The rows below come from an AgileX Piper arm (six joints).
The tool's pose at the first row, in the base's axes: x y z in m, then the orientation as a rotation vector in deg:
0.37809 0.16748 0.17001 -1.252 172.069 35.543
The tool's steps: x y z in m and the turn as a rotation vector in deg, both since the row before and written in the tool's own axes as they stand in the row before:
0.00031 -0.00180 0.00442 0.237 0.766 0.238
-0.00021 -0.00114 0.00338 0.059 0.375 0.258
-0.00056 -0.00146 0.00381 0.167 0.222 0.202
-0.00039 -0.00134 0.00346 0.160 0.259 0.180
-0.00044 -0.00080 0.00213 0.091 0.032 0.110
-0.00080 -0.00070 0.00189 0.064 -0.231 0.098
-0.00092 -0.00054 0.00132 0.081 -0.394 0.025
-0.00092 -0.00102 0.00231 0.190 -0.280 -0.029
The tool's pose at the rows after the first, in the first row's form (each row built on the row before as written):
0.37814 0.16758 0.16523 -1.123 172.924 35.343
0.37857 0.16786 0.16169 -0.848 173.353 35.342
0.37935 0.16801 0.15765 -0.605 173.656 35.145
0.37992 0.16812 0.15397 -0.406 173.988 34.963
0.38046 0.16820 0.15172 -0.246 174.067 34.838
0.38135 0.16828 0.14974 -0.025 173.882 34.705
0.38233 0.16828 0.14836 0.135 173.532 34.511
0.38338 0.16821 0.14589 0.183 173.314 34.170

